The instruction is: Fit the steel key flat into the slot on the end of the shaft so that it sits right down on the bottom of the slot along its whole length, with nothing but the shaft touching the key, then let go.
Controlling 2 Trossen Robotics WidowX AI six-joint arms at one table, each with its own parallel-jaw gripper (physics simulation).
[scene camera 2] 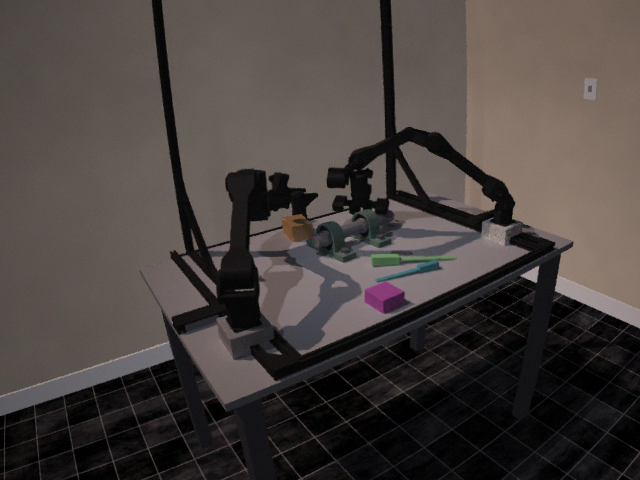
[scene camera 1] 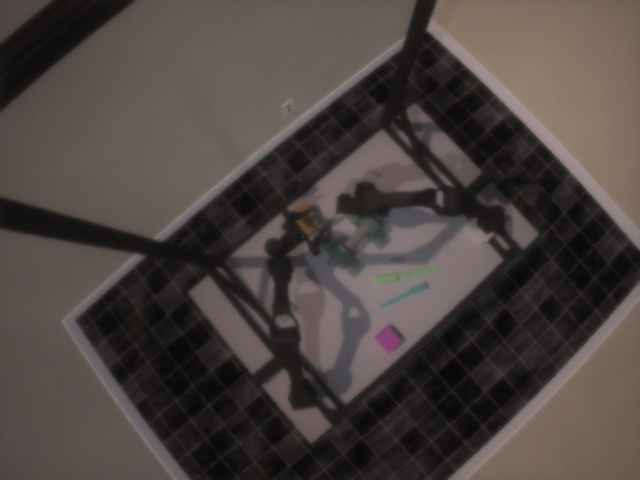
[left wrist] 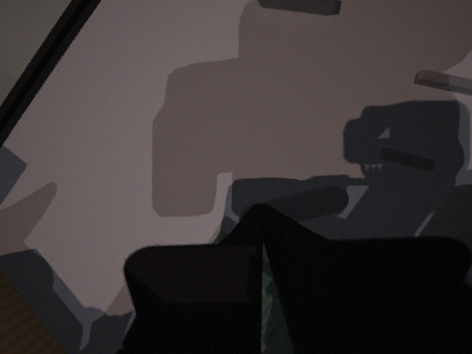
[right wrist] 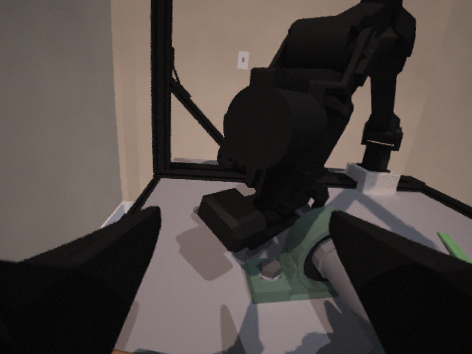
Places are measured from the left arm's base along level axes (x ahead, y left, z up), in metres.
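Where they show: left gripper, fingertip midpoint: [left wrist: 259, 211] [right wrist: 250, 247]; right gripper, fingertip midpoint: [scene camera 2: 311, 192] [scene camera 1: 321, 217] [right wrist: 246, 217]; left arm's base, link origin: [scene camera 2: 502, 221] [scene camera 1: 487, 223] [right wrist: 372, 168]; right arm's base, link origin: [scene camera 2: 243, 322] [scene camera 1: 305, 392].
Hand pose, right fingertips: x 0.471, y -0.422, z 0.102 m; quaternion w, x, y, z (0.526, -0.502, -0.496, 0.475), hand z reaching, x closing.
Each offset is from my right fingertips to the top centre of the thing. "pt": to the spot under its first point.
The grey shaft @(0.084 m down, 0.077 m back, 0.128 m left) [scene camera 1: 355, 238] [scene camera 2: 354, 227] [right wrist: 345, 282] lies through two green bearing blocks. In the left wrist view, its rounded far end @(pt 0.148 m down, 0.202 m back, 0.072 m left) [left wrist: 327, 201] lies in shadow just beyond the fingertips, with a thin line along it; I cannot tell whether the slot holds anything. Several short grey bars lie on the table, including one at the top @(pt 0.154 m down, 0.294 m back, 0.017 m right) [left wrist: 300, 6], one at the right [left wrist: 440, 80] and a dark one @(0.152 m down, 0.255 m back, 0.098 m left) [left wrist: 407, 159]; I cannot tell which is the steel key. My left gripper [scene camera 2: 356, 210] [left wrist: 259, 211] is shut and empty, low over the far end. My right gripper [scene camera 2: 308, 205] is open and empty near the other end.
The near bearing block [scene camera 2: 336, 240] and far bearing block @(pt 0.086 m down, 0.104 m back, 0.164 m left) [scene camera 2: 368, 222] flank the shaft's middle. An orange block @(0.103 m down, 0.035 m ahead, 0.053 m right) [scene camera 2: 297, 228] [left wrist: 22, 320] is beside the right gripper. Green tool @(0.127 m down, 0.118 m back, 0.362 m left) [scene camera 1: 408, 274] [scene camera 2: 387, 259], teal tool @(0.135 m down, 0.046 m back, 0.409 m left) [scene camera 1: 405, 295] [scene camera 2: 428, 266] and magenta block @(0.121 m down, 0.104 m ahead, 0.488 m left) [scene camera 1: 388, 338] [scene camera 2: 384, 296] lie toward the front.
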